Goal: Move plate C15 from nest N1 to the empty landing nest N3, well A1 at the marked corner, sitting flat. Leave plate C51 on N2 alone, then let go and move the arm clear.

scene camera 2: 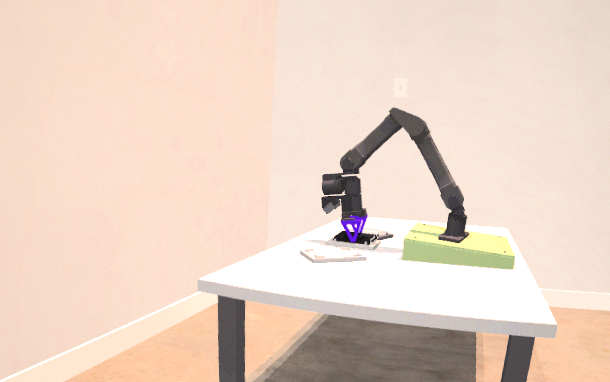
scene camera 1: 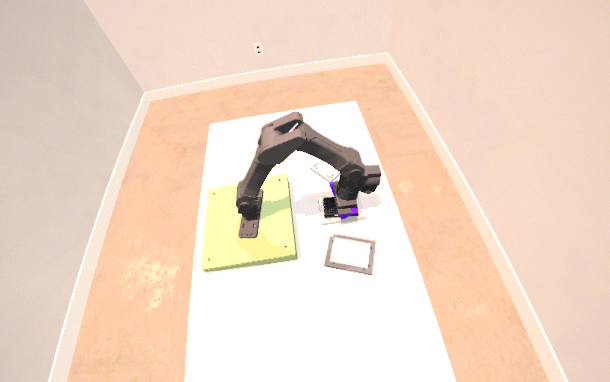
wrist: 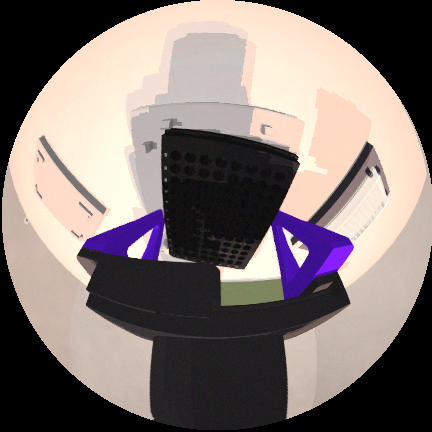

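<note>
The black well plate C15 (scene camera 1: 329, 206) (scene camera 2: 343, 236) (wrist: 225, 193) lies on the middle white nest (scene camera 1: 334, 220) (scene camera 2: 369, 245) (wrist: 225, 116). In the wrist view it looks a little turned against the nest's edges, and I cannot tell if it sits flat. My gripper (scene camera 1: 341, 209) (scene camera 2: 353, 236) (wrist: 217, 214) is open, with its purple fingers low on either side of the plate and a small gap to it. The white plate C51 (scene camera 1: 350, 252) (wrist: 358, 209) sits in the dark grey nest (scene camera 1: 330, 263) (scene camera 2: 384, 235). An empty white nest (scene camera 1: 323, 170) (scene camera 2: 333, 255) (wrist: 68, 189) lies on the other side.
The arm stands on a green base block (scene camera 1: 227, 246) (scene camera 2: 457, 250) on the white table (scene camera 1: 297, 329) (scene camera 2: 379, 295). The three nests lie in a row beside the block. The arm's elbow arches high over the table.
</note>
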